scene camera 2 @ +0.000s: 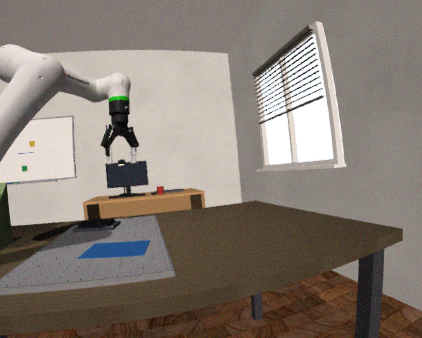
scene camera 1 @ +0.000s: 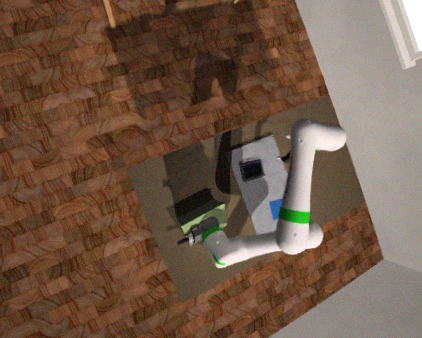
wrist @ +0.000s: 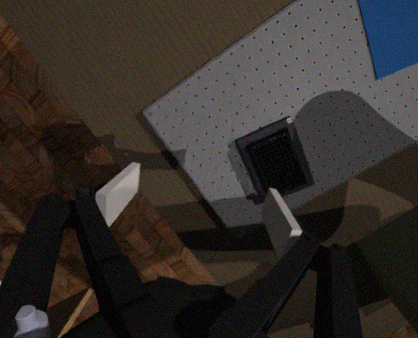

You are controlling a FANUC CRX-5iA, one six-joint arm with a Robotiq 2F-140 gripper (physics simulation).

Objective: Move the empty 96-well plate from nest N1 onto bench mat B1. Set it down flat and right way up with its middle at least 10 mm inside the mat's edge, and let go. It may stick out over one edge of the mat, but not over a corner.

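Places are measured from the arm's base along level axes (x left, y back, z up), in millimetres.
Pixels of known places: gripper, between the fingertips: (scene camera 2: 122, 163) (scene camera 1: 283, 147) (wrist: 202, 189); arm's base, origin of its link: (scene camera 1: 206, 225).
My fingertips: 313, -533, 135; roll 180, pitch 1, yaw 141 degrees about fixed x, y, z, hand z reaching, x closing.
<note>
For each thing: its middle in the pictures, then the offset to it from my fingertips, as dx, dy, dz. "spot": a spot on its surface instead. Level surfaces: height alone.
- 96-well plate, middle of its body: (wrist: 278, 164) (scene camera 2: 96, 223) (scene camera 1: 253, 170) -100, +110, -236
- dark nest N1, a spot on its surface: (wrist: 265, 130) spot: -107, +34, -243
- grey perforated board, height of its surface: dz -254
- blue mat B1, height of its surface: dz -253
- brown table, height of its surface: dz -267
The 96-well plate (scene camera 1: 251, 170) (wrist: 278, 161) is dark with a fine grid of wells. It sits in the dark nest N1 (wrist: 265, 130), towards one end of the grey perforated board (scene camera 1: 265, 187) (scene camera 2: 55, 272) (wrist: 200, 110). In scene camera 2 the nest area is a low dark shape. The blue mat B1 (scene camera 1: 275, 209) (scene camera 2: 115, 249) (wrist: 395, 35) lies flat on the board, partly hidden by the arm in scene camera 1 and cut off in the wrist view. My gripper (scene camera 2: 122, 156) (wrist: 202, 189) is open and empty, pointing down, high above the table; the arm largely hides it in scene camera 1.
A green box-like object (scene camera 1: 204, 218) (scene camera 2: 4, 215) (wrist: 395, 255) stands on the brown table (scene camera 1: 330, 185) (scene camera 2: 300, 250) beside the board, near the arm's base. A desk (scene camera 2: 150, 203) with a monitor (scene camera 2: 127, 174) and red cup (scene camera 2: 160, 190) stands farther back.
</note>
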